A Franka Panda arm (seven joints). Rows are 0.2 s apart.
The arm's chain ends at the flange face. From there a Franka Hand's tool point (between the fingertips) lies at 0.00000 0.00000 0.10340 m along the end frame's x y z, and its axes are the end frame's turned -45 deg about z.
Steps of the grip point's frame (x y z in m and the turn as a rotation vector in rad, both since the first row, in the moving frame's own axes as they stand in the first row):
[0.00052, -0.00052, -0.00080, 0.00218, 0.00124, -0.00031]
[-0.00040, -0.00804, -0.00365, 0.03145, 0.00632, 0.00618]
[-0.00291, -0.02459, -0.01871, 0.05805, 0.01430, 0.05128]
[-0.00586, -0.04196, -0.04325, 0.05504, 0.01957, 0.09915]
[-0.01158, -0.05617, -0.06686, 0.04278, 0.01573, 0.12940]
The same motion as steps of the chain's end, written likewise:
[0.00007, -0.00049, -0.00080, 0.00242, -0.00066, -0.00031]
[-0.00414, -0.00264, -0.00360, 0.02671, -0.01777, 0.00618]
[-0.01639, -0.00996, -0.01853, 0.05116, -0.03094, 0.05128]
[-0.03150, -0.01996, -0.04307, 0.05276, -0.02508, 0.09915]
[-0.04621, -0.02714, -0.06675, 0.04137, -0.01913, 0.12940]

